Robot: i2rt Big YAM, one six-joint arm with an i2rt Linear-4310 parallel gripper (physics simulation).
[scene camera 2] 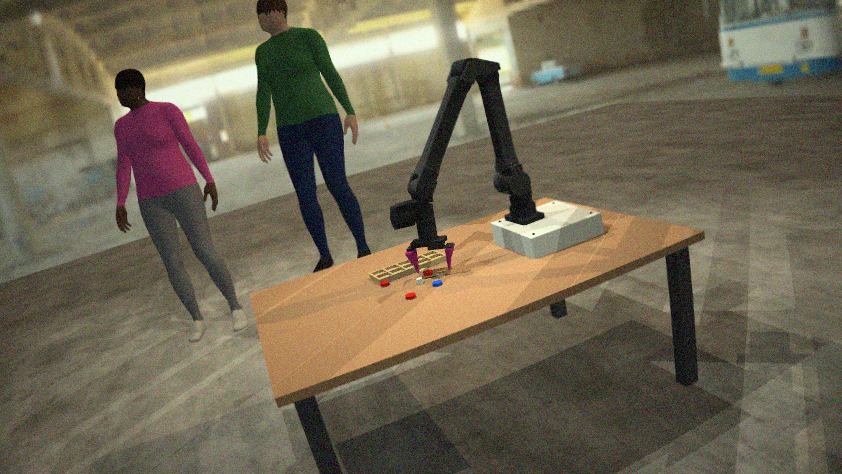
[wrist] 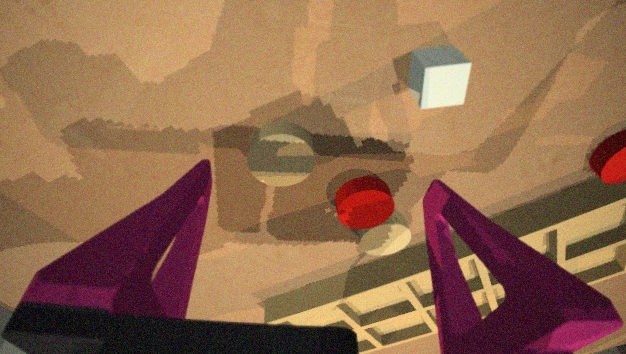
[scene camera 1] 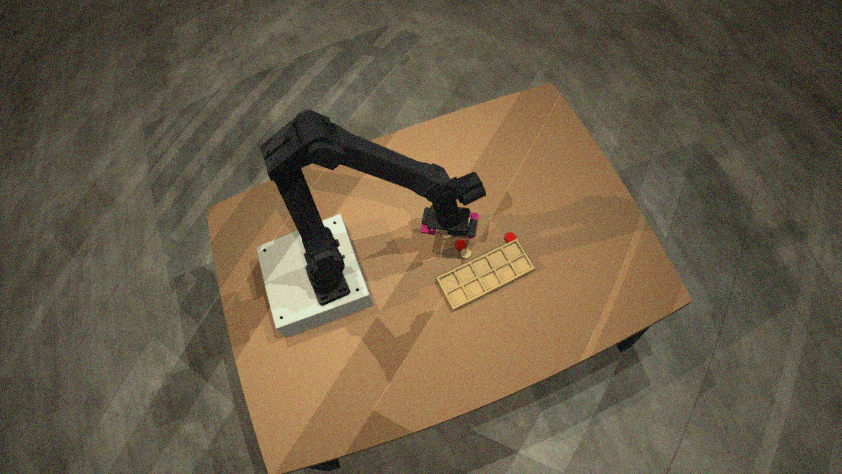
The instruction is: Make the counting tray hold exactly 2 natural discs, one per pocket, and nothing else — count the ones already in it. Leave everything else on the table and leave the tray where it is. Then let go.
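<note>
The counting tray is a pale wooden grid; its pockets look empty in the first scene view. One natural disc lies flat in shadow, between and beyond my fingertips in the wrist view. A second natural disc lies near the tray's long side, right beside a red disc. My gripper is open and empty, pointing down above the table close to these discs.
A second red disc lies near the tray's far end. A white cube, a blue disc and a third red disc lie on the side away from the tray. Two people stand behind the table.
</note>
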